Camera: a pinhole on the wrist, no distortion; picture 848 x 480 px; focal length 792.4 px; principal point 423.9 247.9 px. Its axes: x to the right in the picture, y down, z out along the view. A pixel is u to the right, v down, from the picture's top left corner.
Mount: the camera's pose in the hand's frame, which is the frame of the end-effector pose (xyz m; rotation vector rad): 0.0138 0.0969 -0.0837 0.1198 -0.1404 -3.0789
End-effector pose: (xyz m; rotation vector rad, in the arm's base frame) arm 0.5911 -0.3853 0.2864 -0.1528 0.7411 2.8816
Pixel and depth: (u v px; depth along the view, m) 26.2 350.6 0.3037
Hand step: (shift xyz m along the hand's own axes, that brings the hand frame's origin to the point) 0.1433 0.0939 0.2329
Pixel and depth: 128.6 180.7 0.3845
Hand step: 0.1239 0.1721 0.3057
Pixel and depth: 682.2 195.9 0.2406
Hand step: -0.0844 0.1292 0.1478
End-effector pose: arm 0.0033 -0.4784 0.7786 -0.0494 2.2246 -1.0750
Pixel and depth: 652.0 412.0 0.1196
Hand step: -0.0287 0.0808 0.0348
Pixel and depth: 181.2 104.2 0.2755
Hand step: 0.0731 0.1761 0.1915
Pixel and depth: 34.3 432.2 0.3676
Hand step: 0.1688 0.0554 0.3028
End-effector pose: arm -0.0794 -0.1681 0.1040 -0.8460 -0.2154 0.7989
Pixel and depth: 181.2 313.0 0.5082
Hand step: 0.1303 0.1098 0.4364
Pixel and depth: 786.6 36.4 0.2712
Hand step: -0.1353 0.1854 0.1695
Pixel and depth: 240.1 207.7 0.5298
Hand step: 0.0923 0.1780 0.4490
